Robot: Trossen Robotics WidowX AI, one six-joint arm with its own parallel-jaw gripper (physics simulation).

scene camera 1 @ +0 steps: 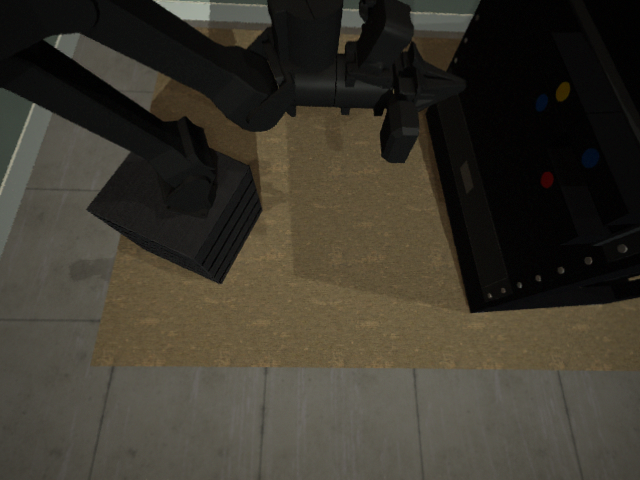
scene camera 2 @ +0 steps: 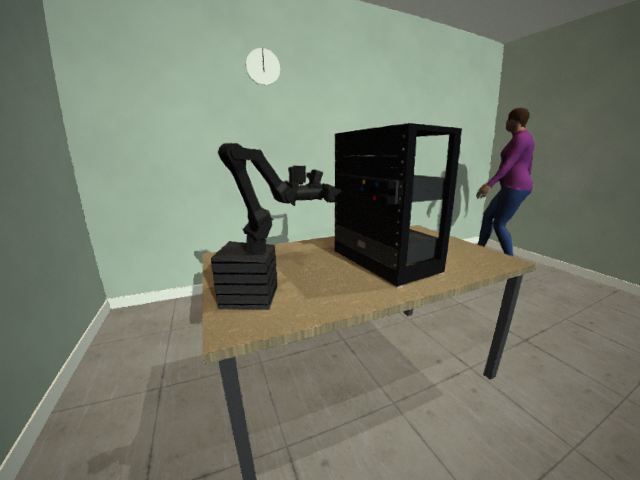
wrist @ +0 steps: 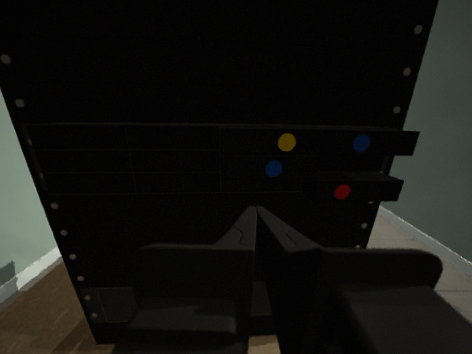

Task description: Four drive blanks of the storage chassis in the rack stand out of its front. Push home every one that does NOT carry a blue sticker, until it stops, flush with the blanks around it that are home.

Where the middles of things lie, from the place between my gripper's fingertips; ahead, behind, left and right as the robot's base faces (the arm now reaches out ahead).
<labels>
Right now the red-stickered blank (wrist: 329, 187) is 170 mm ahead of my hand, 100 mm to the right of it and 20 mm below it.
</labels>
